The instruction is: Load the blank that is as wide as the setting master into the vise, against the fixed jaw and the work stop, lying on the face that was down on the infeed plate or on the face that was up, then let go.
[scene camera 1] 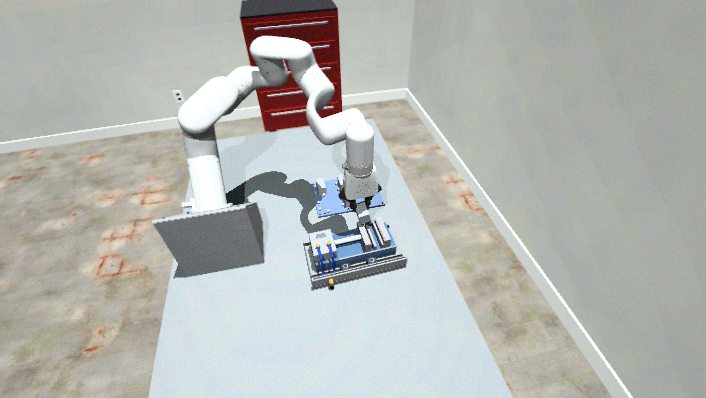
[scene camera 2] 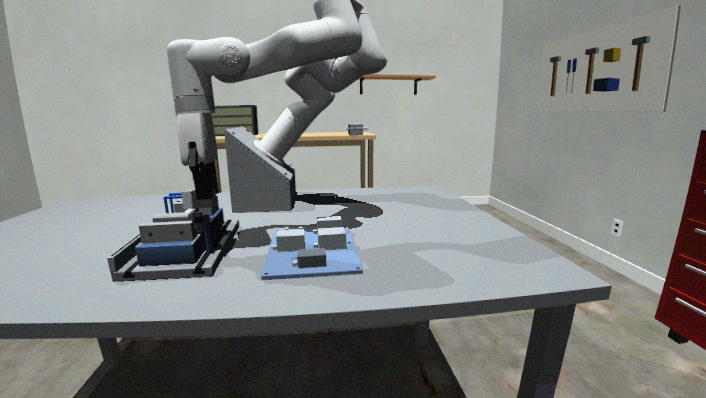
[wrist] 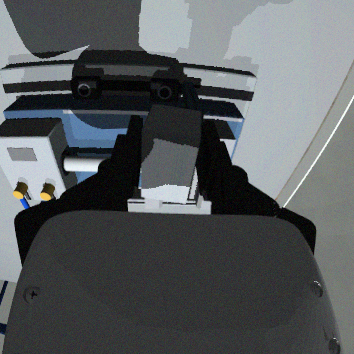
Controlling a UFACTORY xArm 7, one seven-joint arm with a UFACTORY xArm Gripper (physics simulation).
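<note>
My gripper is shut on a grey block-shaped blank, held low at the jaw end of the vise. The blank hides most of the jaws in the wrist view; whether it touches them cannot be told. The fixed jaw is the plate at the vise's outer end. The other jaw stands inward, with a narrow gap between. A blue upright, seemingly the work stop, stands at the vise's side. The setting master cannot be singled out.
The blue infeed plate lies beside the vise, bearing several grey blocks, one darker block among them. The vise's cylinder housing has yellow fittings and blue hoses. Rails edge the vise.
</note>
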